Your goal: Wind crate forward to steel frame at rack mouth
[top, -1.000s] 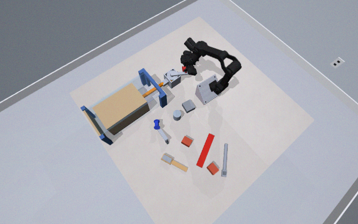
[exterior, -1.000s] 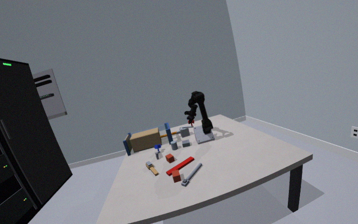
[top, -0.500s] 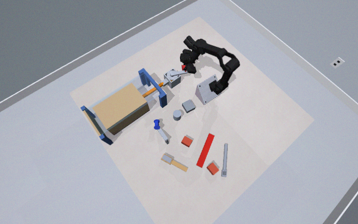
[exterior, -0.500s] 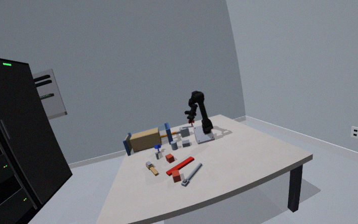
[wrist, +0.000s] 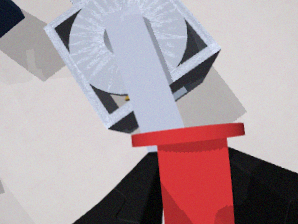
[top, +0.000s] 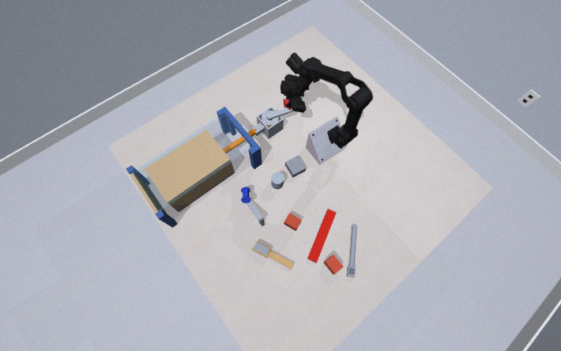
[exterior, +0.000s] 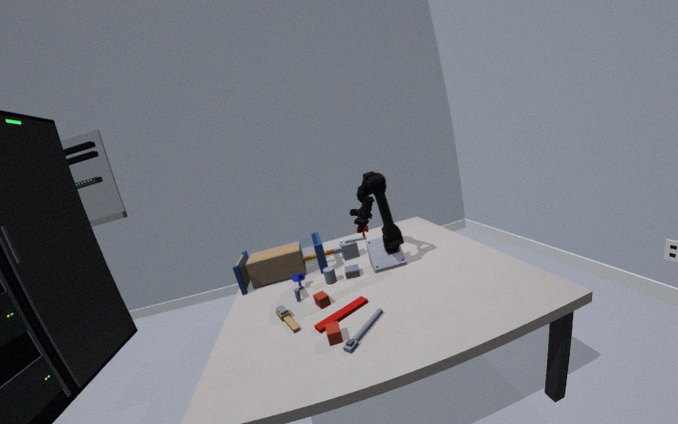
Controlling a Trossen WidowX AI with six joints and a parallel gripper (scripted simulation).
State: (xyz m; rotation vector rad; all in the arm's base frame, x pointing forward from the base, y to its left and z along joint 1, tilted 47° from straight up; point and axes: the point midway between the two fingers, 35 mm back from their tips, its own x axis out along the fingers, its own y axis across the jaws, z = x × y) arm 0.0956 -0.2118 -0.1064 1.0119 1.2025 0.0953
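Now: the red-knobbed handle 30 mm below my gripper tip and 20 mm ahead of it. The rest, counted from my gripper tip: red knob: 20 mm behind, 10 mm to the left; then blue frame: 240 mm ahead, 30 mm below; then grey winch: 100 mm below, 70 mm ahead, 20 mm to the right.
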